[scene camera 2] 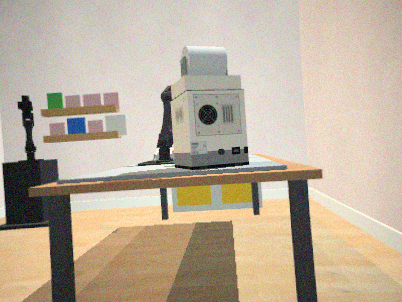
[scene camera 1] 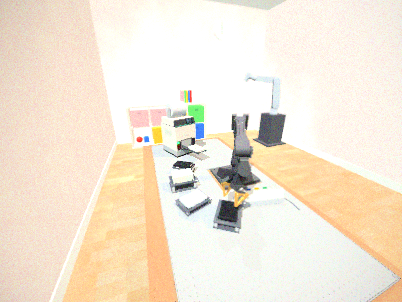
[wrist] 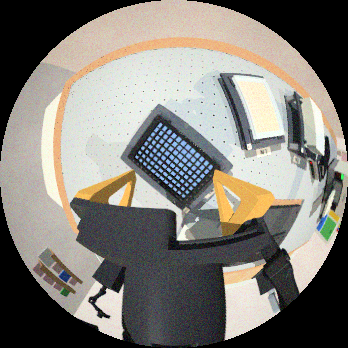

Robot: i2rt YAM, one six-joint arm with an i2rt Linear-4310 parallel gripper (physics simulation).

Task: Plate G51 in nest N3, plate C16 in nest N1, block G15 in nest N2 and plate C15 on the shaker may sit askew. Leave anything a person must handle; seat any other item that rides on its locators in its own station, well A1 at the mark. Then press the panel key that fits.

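Observation:
My gripper is open and empty, above the near edge of a black plate with blue wells. That plate lies in a grey nest; a slight skew cannot be told. A pale plate lies in nest N1, its edges not clearly square with the nest. A white block sits on dark nest N2 and looks tilted. A dark item behind it is unclear. The white key panel is beside the arm, partly hidden in the wrist view.
A cream machine stands at the far end of the table, with a pale tray sticking out at its front. The arm's dark base is behind the panel. A cable runs from the panel's right end.

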